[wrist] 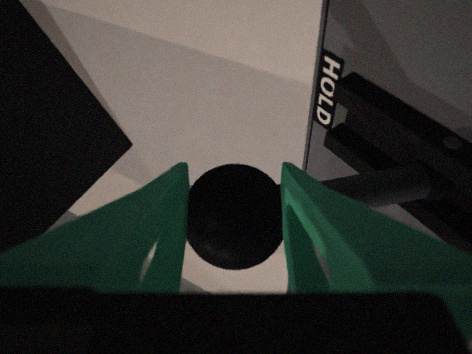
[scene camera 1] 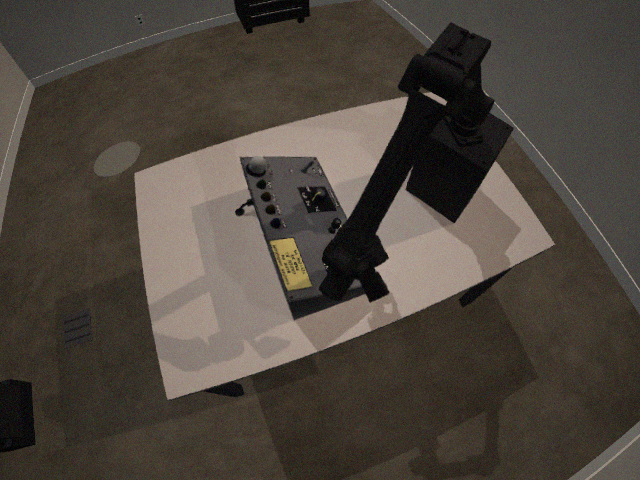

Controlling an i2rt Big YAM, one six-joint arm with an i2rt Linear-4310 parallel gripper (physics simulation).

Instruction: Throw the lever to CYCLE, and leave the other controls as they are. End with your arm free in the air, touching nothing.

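Where they show: gripper, between the fingertips: [wrist: 235, 177]; arm's base, origin of its link: [scene camera 1: 462, 129].
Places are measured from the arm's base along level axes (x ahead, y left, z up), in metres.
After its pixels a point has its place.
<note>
The lever's round black knob [wrist: 235, 216] @[x 0.354, y 0.269, z -0.143 m] is in the middle of the wrist view, with a green fingertip against each side. The lever's grey rod [wrist: 377, 186] @[x 0.391, y 0.264, z -0.185 m] runs right from behind the right finger to a black slotted bracket [wrist: 400, 117] @[x 0.387, y 0.277, z -0.210 m] on the panel. A HOLD label [wrist: 328, 91] @[x 0.354, y 0.254, z -0.235 m] is beside the bracket's upper end. The word CYCLE does not show in the wrist view. My gripper [wrist: 235, 177] @[x 0.345, y 0.266, z -0.158 m] is shut on the knob. In the scene view the arm's wrist hides the lever and the fingertips, at the near right end of the grey control panel [scene camera 1: 305, 229] @[x 0.506, y 0.141, z -0.178 m].
The panel carries a pale dome button [scene camera 1: 256, 165] @[x 0.612, y -0.064, z -0.107 m], a row of dark knobs [scene camera 1: 270, 209] @[x 0.592, y 0.085, z -0.130 m], a dial on a black plate [scene camera 1: 317, 198] @[x 0.450, y 0.041, z -0.183 m], a small toggle [scene camera 1: 308, 166] @[x 0.452, y -0.093, z -0.188 m], a dark control [scene camera 1: 335, 224] @[x 0.421, y 0.149, z -0.168 m] and a yellow notice [scene camera 1: 291, 264] @[x 0.563, y 0.254, z -0.146 m]. A black box [scene camera 1: 449, 170] @[x 0.052, y 0.076, z -0.094 m] [wrist: 50, 140] @[x 0.077, y 0.042, z -0.222 m] stands on the white table [scene camera 1: 170, 206] @[x 0.957, y -0.127, z -0.299 m].
</note>
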